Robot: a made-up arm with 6 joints. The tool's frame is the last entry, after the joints.
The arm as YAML. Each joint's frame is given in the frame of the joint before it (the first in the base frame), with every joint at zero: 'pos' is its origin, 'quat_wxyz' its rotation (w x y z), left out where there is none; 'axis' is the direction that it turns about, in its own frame. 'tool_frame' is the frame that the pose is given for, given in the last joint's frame.
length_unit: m
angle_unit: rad
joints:
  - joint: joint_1
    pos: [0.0, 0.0, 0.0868]
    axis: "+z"
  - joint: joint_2
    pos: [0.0, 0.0, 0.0]
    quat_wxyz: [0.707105, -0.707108, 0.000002, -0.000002]
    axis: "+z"
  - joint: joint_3
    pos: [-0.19, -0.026, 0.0]
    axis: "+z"
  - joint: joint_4
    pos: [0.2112, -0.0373, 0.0]
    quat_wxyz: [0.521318, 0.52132, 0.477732, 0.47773]
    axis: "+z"
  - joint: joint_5
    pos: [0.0, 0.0, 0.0]
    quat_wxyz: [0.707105, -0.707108, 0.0, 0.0]
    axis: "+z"
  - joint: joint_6
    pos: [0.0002, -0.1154, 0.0]
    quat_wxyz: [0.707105, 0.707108, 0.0, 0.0]
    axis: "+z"
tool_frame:
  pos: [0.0, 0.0, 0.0]
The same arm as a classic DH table. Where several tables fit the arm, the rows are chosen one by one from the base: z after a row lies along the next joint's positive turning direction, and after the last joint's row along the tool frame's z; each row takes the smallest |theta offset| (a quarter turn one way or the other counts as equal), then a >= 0, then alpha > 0; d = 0 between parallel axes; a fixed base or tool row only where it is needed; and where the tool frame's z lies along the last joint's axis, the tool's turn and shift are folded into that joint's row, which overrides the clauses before.
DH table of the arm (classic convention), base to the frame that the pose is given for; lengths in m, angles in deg. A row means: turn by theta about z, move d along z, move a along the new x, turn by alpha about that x. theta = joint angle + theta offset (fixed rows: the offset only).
joint_1: theta_offset 0; d 0.0868; a 0; alpha -90
joint_2: theta_offset 7.79; d 0; a -0.1918; alpha 0
joint_3: theta_offset 77.21; d 0; a -0.0188; alpha 90
joint_4: theta_offset 0; d 0.2136; a 0; alpha -90
joint_5: theta_offset 0; d 0; a 0.0002; alpha 90
joint_6: theta_offset 0; d 0.1154; a 0; alpha 0

